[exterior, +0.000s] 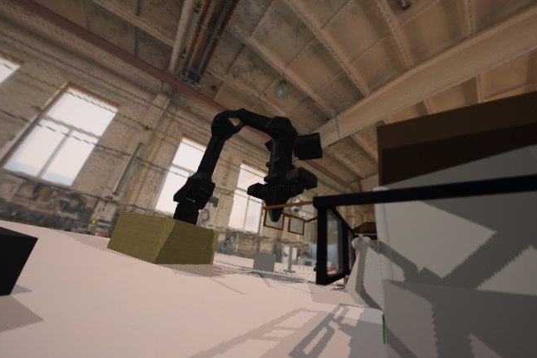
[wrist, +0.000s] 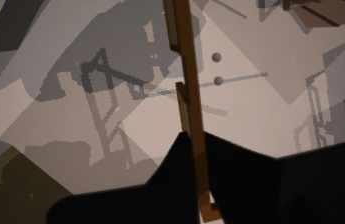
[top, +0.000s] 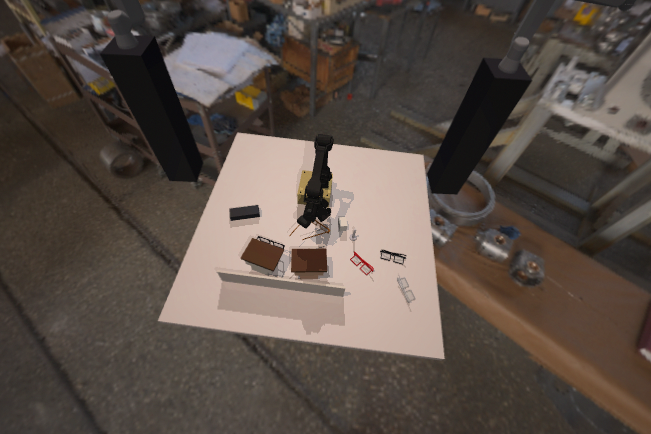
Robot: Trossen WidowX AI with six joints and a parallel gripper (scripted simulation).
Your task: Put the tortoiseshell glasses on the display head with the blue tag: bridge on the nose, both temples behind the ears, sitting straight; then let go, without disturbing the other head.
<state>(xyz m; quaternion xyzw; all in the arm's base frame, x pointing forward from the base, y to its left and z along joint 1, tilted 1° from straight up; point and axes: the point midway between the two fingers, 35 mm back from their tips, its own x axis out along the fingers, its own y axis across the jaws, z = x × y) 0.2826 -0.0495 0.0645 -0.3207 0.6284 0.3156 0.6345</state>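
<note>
Now: the white block 5 cm behind my gripper tip, 17 cm to the left of it and 9 cm below it. The rest, counted from my gripper tip: stand 2 cm ahead, 23 cm to the left, 9 cm below; then black box 11 cm behind, 39 cm to the right, 10 cm below; then low white rail 32 cm ahead, 14 cm to the right, 6 cm below.
</note>
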